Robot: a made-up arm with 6 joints.
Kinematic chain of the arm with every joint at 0, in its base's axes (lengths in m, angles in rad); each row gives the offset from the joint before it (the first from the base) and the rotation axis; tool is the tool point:
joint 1: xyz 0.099 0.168 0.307 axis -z
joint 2: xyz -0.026 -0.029 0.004 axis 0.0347 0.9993 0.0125
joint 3: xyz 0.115 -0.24 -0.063 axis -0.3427 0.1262 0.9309
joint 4: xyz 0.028 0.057 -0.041 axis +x
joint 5: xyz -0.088 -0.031 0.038 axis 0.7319 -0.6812 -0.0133
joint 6: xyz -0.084 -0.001 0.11 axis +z
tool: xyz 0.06 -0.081 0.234
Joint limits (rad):
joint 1: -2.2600..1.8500
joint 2: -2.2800..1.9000
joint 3: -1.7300..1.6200
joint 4: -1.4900..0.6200
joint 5: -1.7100..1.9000
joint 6: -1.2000..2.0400
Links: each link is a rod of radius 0.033 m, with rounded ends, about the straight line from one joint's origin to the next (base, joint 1, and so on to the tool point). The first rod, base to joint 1, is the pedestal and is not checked.
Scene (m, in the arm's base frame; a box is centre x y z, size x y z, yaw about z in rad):
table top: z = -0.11
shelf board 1: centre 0.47 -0.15 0 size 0.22 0.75 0.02 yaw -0.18
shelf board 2: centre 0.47 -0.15 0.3 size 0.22 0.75 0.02 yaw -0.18
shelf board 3: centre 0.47 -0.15 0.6 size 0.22 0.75 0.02 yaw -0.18
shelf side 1: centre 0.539 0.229 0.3 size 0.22 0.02 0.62 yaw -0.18
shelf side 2: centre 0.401 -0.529 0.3 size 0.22 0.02 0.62 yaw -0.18
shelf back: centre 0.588 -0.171 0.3 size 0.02 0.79 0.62 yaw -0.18
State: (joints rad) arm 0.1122 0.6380 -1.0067 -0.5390 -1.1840 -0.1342
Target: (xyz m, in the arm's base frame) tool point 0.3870 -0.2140 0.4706
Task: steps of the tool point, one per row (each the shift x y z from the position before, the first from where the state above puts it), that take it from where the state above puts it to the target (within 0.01 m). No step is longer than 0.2 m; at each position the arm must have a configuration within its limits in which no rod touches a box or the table.
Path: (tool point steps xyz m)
1: -0.0796 -0.0013 -0.0112
2: -0.0734 0.0149 -0.0005
3: -0.0630 0.0258 0.0117
4: 0.0056 -0.0841 0.1544
5: -0.0510 -0.0185 0.1622
6: 0.0925 -0.0229 -0.0002
7: 0.0914 -0.0106 0.0002

